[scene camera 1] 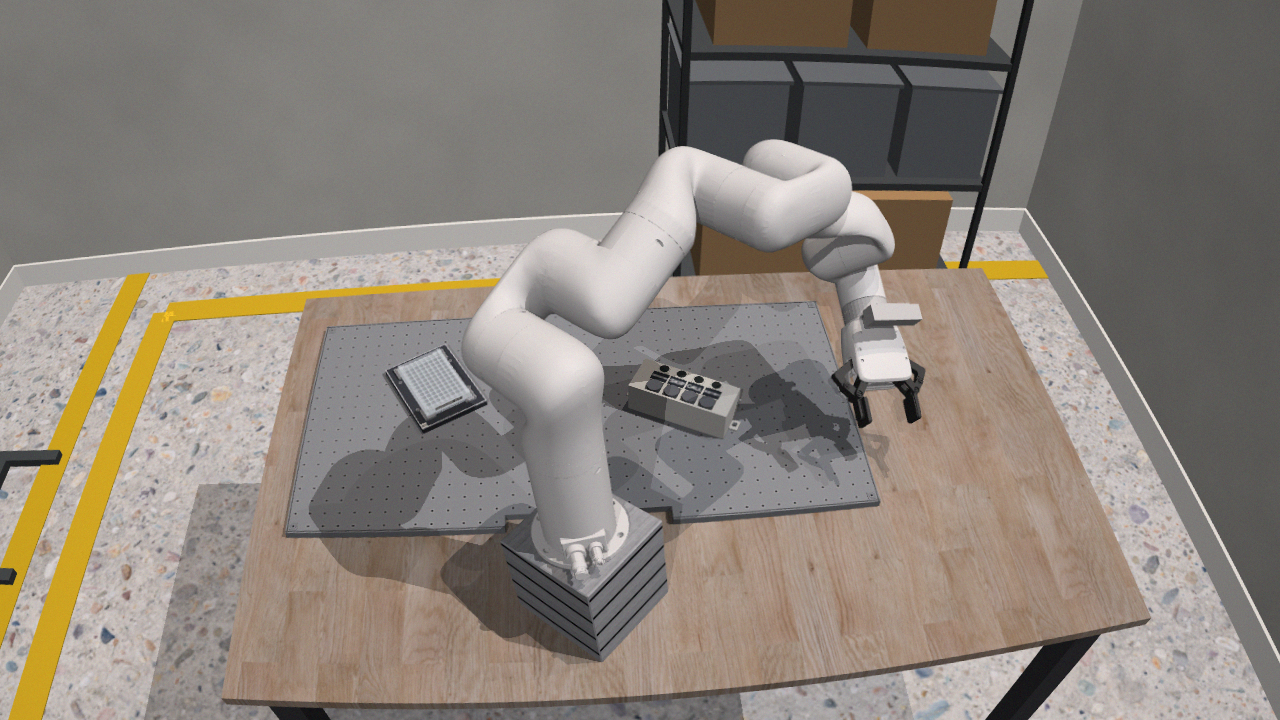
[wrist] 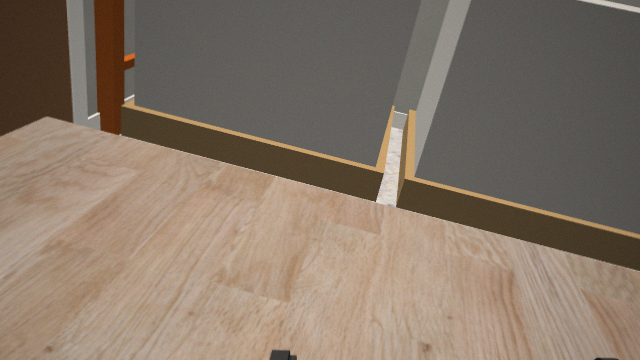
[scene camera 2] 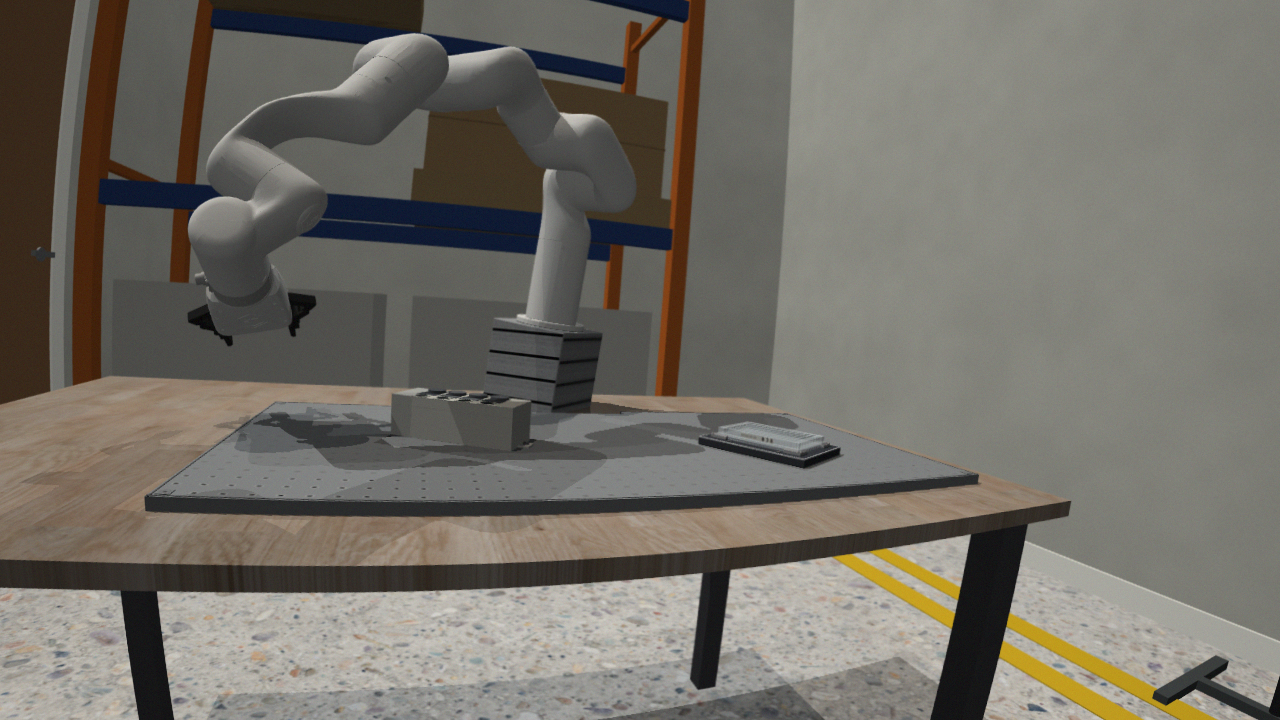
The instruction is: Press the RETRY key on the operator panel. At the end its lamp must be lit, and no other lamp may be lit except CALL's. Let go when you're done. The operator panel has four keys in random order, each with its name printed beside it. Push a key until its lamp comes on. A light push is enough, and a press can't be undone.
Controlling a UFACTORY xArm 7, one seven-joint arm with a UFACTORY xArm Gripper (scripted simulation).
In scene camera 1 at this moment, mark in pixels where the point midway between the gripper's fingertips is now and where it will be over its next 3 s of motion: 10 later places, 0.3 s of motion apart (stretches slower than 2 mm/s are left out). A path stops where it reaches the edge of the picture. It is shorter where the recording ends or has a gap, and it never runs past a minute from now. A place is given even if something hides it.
My gripper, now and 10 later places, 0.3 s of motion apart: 890,423; 880,423; 860,417; 842,411; 822,404; 803,398; 784,392; 764,386; 746,379; 726,373; 709,369
